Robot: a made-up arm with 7 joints. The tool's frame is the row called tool. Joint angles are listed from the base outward. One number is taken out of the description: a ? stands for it. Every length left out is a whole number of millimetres.
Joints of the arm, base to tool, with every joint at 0 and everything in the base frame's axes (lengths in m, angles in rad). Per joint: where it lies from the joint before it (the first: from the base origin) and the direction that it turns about. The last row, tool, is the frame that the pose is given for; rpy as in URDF.
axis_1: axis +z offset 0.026 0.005 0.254
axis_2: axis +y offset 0.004 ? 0
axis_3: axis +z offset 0.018 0 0.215
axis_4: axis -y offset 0.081 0.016 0
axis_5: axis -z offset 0.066 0 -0.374
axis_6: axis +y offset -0.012 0.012 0
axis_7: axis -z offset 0.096 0 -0.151
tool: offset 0.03 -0.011 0 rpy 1.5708 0 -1.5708
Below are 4 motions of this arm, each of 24 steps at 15 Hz.
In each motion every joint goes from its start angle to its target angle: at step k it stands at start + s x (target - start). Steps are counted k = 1, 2, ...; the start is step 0. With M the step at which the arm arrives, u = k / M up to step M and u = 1 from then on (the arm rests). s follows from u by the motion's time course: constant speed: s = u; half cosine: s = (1 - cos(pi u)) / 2; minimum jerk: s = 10 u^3 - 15 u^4 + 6 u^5.
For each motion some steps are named. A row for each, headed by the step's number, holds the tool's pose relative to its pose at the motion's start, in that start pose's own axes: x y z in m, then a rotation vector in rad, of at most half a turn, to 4 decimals.
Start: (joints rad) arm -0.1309 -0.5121 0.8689 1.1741 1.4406 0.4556 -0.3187
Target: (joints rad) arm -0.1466 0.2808 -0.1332 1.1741 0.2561 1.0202 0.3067
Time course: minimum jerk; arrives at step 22
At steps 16, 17, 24:
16: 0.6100 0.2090 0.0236 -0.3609 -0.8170 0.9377
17: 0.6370 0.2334 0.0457 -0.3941 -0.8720 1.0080
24: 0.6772 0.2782 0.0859 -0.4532 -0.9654 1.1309

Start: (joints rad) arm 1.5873 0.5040 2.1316 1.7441 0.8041 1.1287 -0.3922
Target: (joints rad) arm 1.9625 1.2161 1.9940 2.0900 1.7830 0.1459 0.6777
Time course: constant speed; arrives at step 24
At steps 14, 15, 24:
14: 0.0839 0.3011 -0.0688 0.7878 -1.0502 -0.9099
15: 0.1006 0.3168 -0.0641 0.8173 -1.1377 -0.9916
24: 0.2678 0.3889 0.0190 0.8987 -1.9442 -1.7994

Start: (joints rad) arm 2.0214 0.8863 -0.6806 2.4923 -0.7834 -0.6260 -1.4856
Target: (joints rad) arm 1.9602 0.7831 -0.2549 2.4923 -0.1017 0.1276 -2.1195
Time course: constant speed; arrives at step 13
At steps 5, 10, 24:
5: -0.0138 -0.0328 0.0540 -0.1471 -0.1315 -0.2354
10: -0.0343 -0.0487 0.0807 -0.1134 -0.3122 -0.4528
24: -0.0402 -0.0543 0.0812 -0.0120 -0.4321 -0.5389

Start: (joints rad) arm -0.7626 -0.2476 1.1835 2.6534 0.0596 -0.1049 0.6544
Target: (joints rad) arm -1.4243 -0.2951 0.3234 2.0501 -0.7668 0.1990 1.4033
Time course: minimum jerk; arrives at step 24
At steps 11, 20, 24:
11: 0.2010 -0.0075 0.0342 -0.1258 0.6005 0.4972
20: 0.3704 0.1448 -0.2208 0.1191 1.2787 1.2572
24: 0.3676 0.1598 -0.2439 0.1533 1.3201 1.3042

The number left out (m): -0.048
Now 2 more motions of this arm.
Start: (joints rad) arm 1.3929 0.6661 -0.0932 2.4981 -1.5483 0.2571 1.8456
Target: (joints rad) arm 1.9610 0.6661 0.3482 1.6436 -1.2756 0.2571 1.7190
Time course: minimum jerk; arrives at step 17
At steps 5, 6, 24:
5: -0.0667 0.0239 0.0860 -0.1862 -0.0538 -0.0796
6: -0.1046 0.0464 0.1314 -0.2885 -0.0749 -0.1255
24: -0.3487 0.5158 0.4136 -1.1906 0.0205 -0.6007

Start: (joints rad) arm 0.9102 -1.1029 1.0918 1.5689 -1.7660 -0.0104 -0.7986
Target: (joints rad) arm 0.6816 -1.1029 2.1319 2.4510 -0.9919 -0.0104 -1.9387
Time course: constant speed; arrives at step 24
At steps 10, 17, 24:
10: 0.2749 0.1072 0.0162 -0.0624 0.1037 0.4778
17: 0.4012 0.2379 0.0658 -0.1399 0.0612 0.7765
24: 0.4499 0.3672 0.1575 -0.2403 -0.0747 1.0154

